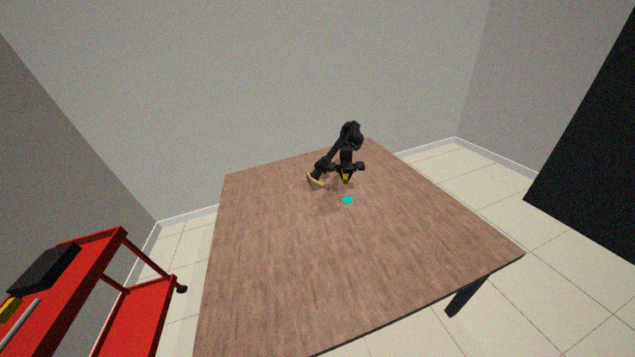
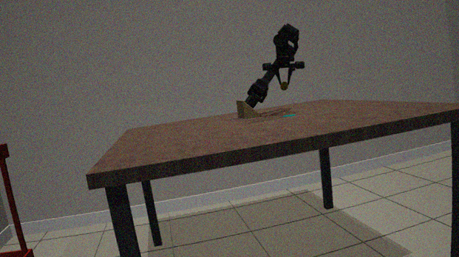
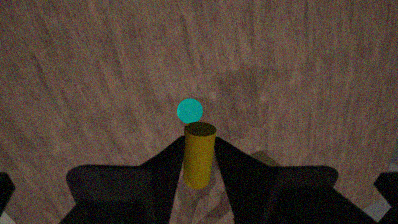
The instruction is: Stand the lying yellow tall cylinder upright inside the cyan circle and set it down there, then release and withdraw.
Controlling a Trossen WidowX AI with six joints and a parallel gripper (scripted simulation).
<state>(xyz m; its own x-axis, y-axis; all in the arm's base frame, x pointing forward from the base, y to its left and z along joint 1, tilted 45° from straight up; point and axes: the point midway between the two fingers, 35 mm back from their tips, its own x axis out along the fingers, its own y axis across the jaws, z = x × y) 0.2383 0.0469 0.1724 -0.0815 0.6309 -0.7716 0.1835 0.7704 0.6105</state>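
My gripper tip is now 140 mm above the cyan circle. Also, from my gripper tip: yellow cylinder: 20 mm behind.
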